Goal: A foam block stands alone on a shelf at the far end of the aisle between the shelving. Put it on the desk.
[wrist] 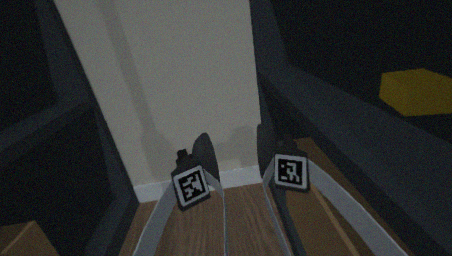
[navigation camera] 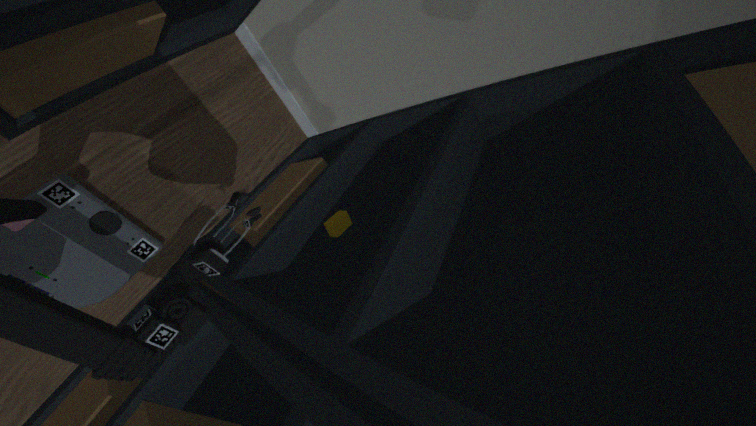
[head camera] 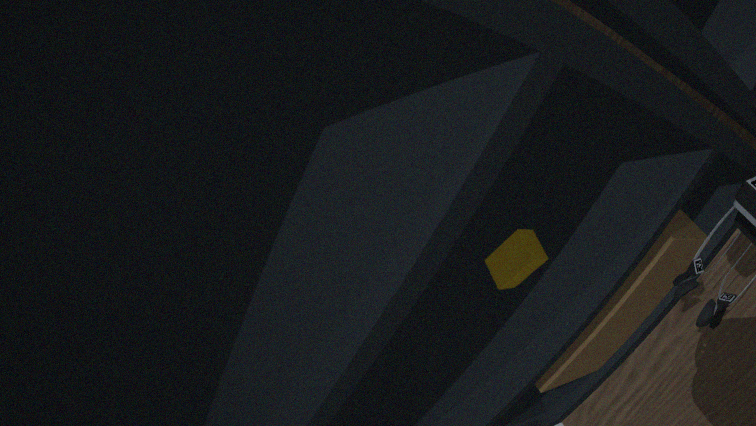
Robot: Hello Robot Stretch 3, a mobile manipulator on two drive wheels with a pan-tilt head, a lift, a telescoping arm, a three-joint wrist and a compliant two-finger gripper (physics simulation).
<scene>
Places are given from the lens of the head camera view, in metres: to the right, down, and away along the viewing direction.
my gripper (head camera: 687,312): 0.40, 0.13, 0.58
yellow foam block (head camera: 521,254): 0.23, 0.07, 0.86
</scene>
